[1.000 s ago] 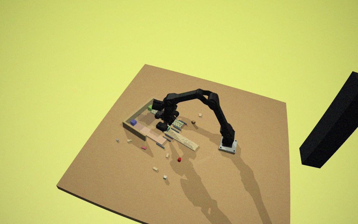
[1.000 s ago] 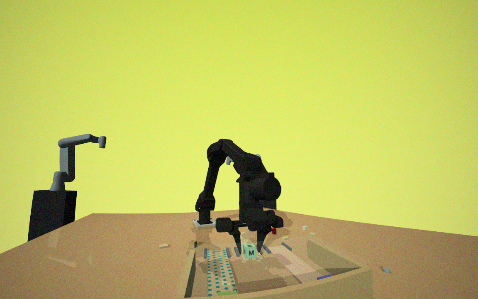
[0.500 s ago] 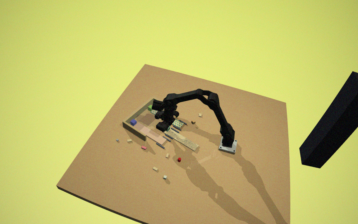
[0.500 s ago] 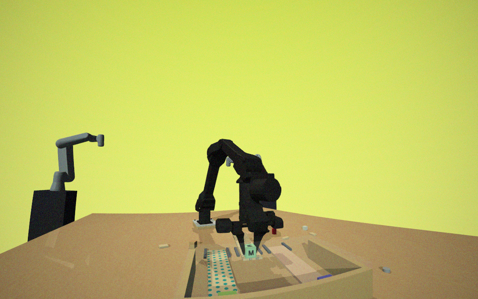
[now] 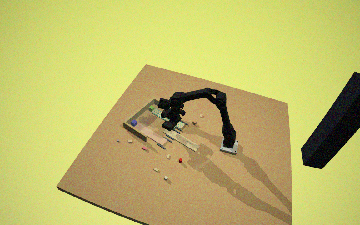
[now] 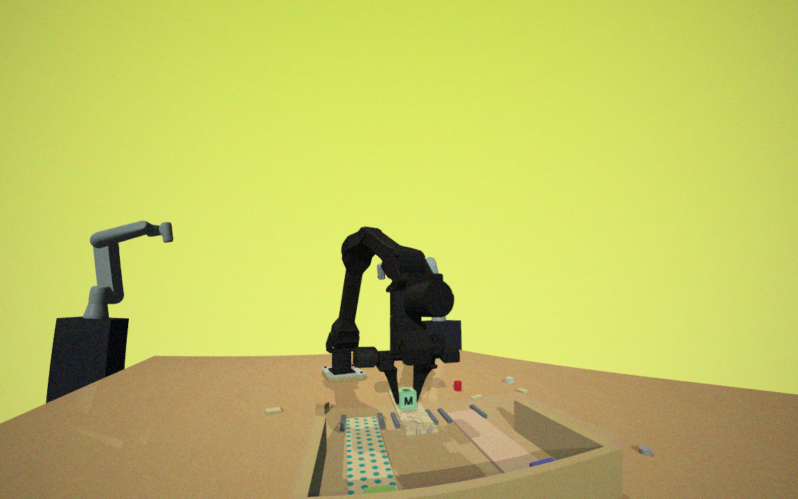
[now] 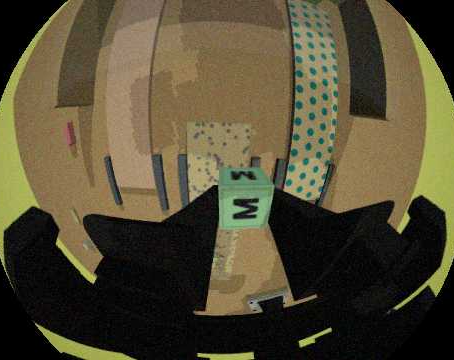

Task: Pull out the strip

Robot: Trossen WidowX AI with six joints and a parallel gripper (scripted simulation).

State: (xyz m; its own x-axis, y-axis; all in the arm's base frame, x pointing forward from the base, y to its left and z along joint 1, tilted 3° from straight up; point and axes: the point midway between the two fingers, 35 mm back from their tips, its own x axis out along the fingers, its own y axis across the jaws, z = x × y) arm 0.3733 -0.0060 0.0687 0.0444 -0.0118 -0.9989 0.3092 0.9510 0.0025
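The beige speckled strip is 70 mm behind my gripper tip, 50 mm to the left of it and 40 mm below it. From my gripper tip the other things lie so: red cylinder: 220 mm to the left, 100 mm behind, 30 mm below; then mint-green labelled cube: 10 mm above.
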